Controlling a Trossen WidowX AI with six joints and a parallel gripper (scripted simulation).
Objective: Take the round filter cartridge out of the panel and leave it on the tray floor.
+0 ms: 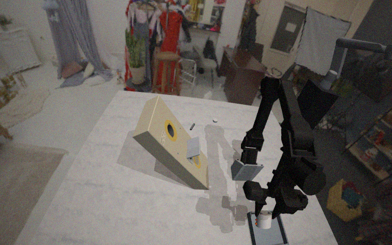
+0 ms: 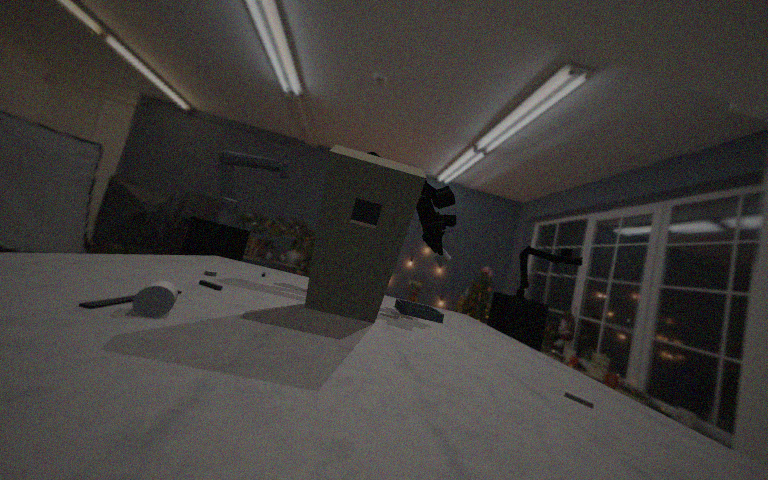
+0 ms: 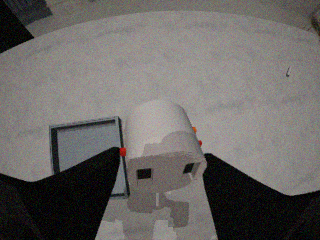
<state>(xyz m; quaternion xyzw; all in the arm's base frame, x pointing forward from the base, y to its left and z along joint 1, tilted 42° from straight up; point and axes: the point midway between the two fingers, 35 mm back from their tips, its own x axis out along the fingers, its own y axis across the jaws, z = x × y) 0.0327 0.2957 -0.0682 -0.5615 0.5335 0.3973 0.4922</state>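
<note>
My gripper tip is now 220 mm above the tray, 130 mm past it and 10 mm to the left of it. Round my gripper tip: round white filter cartridge (right at my gripper tip); grey flap (260 mm to the right, 230 mm ahead, 50 mm below).
</note>
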